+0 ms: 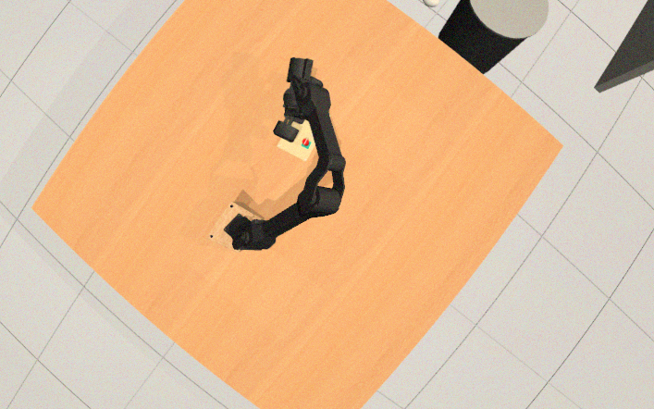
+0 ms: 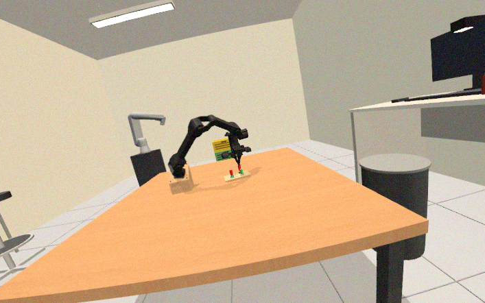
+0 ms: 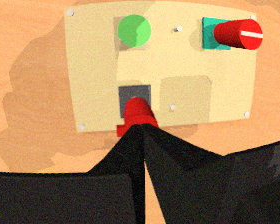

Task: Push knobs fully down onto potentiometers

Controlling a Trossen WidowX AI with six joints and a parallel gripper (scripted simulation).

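Now: the red knob 10 mm below my gripper tip.
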